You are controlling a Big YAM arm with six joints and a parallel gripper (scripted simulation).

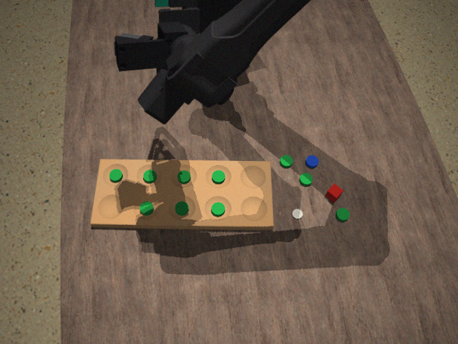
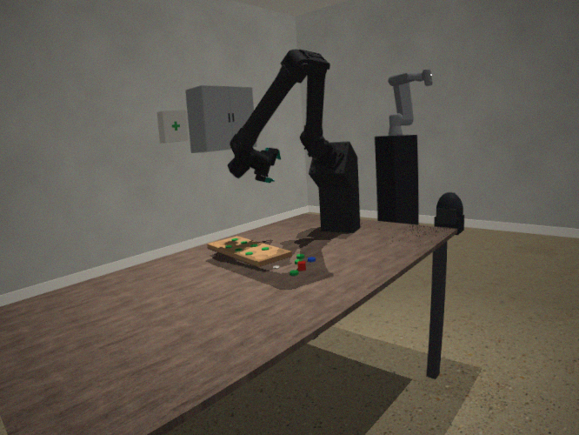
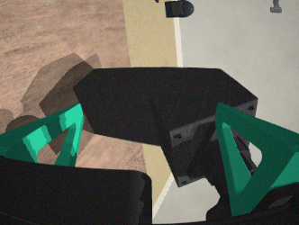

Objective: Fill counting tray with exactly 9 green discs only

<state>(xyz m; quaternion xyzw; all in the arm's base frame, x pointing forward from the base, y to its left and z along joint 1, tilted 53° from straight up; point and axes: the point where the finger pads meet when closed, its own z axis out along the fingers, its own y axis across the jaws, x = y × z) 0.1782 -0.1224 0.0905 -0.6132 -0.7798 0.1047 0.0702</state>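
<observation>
Right now the red cube is 38 cm to the left of my hand, 30 cm below it and 9 cm ahead of it. The rest, counted from my hand: white disc 32 cm to the left, 31 cm below, 15 cm ahead; counting tray 30 cm below, 18 cm ahead, 7 cm to the left; blue disc 32 cm to the left, 30 cm below, 2 cm ahead.
</observation>
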